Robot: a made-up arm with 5 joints.
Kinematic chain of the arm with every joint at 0, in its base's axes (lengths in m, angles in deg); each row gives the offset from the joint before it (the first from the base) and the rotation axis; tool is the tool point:
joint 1: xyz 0 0 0.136 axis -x
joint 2: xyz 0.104 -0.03 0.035 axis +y
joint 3: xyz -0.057 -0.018 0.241 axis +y
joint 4: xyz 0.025 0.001 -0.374 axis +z
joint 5: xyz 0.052 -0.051 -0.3 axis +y
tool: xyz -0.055 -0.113 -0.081
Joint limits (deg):
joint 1: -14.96..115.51
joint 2: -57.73..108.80
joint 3: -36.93..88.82
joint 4: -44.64..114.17
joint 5: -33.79..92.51
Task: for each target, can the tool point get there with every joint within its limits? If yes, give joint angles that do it. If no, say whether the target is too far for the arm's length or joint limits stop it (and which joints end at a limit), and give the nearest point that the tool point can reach.
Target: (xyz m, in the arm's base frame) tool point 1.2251 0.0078 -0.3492
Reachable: no: too far | nearest point 0.6685 -0.0139 -0.0951 | short by 0.612 m
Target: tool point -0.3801 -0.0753 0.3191
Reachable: yes | joints 68.99 76.38 -2.35 -13.88 28.15
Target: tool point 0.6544 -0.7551 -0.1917
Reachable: no: joint limits stop it (at a limit: joint 3, joint 5) | nearest point 0.4417 -0.4505 -0.0595 | short by 0.394 m
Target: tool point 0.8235 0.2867 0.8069
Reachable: no: joint limits stop it (at a limit: joint 2, joint 3, joint 4) | nearest point 0.6751 0.2740 0.7772 | short by 0.152 m
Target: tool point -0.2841 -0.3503 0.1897
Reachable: yes | joints 64.77 70.24 -11.32 26.84 5.20
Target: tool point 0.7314 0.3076 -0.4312
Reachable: no: joint limits stop it (at a limit: joint 1, joint 3, joint 5) | nearest point 0.5203 0.1565 -0.2408 | short by 0.322 m
